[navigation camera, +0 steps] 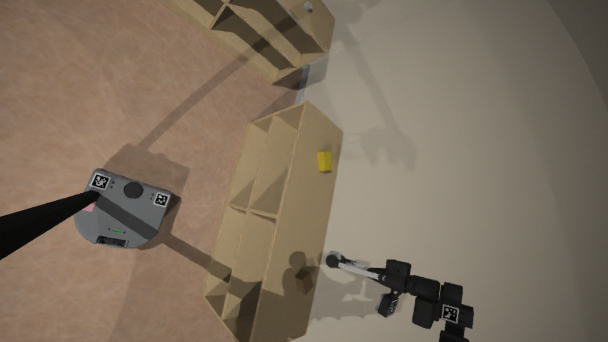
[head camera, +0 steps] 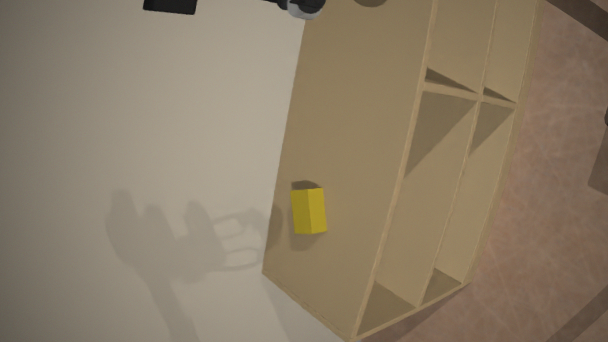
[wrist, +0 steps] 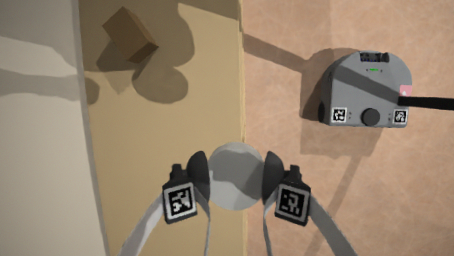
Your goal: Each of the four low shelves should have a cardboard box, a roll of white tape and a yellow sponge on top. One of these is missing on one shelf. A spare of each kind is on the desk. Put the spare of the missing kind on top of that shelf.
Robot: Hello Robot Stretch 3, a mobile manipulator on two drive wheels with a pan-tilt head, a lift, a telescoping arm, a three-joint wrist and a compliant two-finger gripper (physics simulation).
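Places are measured from the robot's base along level axes (x back, y up, z left), in centimetres.
Where they show: gripper, fingertip midpoint: (navigation camera: 331, 259) (head camera: 308, 0) (wrist: 234, 168); robot's base, link origin: (navigation camera: 132, 189) (wrist: 352, 112).
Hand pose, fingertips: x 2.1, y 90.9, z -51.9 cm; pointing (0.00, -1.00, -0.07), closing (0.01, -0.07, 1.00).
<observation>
Each offset is from my fingertips to the top centre of the thing. Level surfaces: height alone.
My gripper (head camera: 306, 6) (navigation camera: 335, 260) (wrist: 234, 168) is shut on a white tape roll, which shows as a pale round disc {dx -0.3, dy +1.8, dz +0.1 cm} (wrist: 236, 187) between the fingertips in the wrist view. It is held in the air above a low wooden shelf {dy -29.8 cm} (head camera: 350, 125) (navigation camera: 306, 210) (wrist: 150, 145); in the wrist view the disc overlaps the shelf's front edge. On that shelf's top, a yellow sponge {dx -44.4, dy -25.3, dz -18.9 cm} (head camera: 309, 211) (navigation camera: 325, 162) stands near one end and a brown cardboard box {dx +18.0, dy -24.8, dz -23.7 cm} (navigation camera: 303, 281) (wrist: 131, 35) near the other. The desk does not show.
A second low shelf (navigation camera: 321, 27) stands past the sponge end, with a small white roll {dx -127.7, dy -27.4, dz +23.8 cm} (navigation camera: 308, 6) on top. The pale wall runs behind both shelves. My base (navigation camera: 127, 212) (wrist: 367, 87) stands on the floor in front of the nearer shelf, with the dark mast (navigation camera: 45, 220) rising from it.
</observation>
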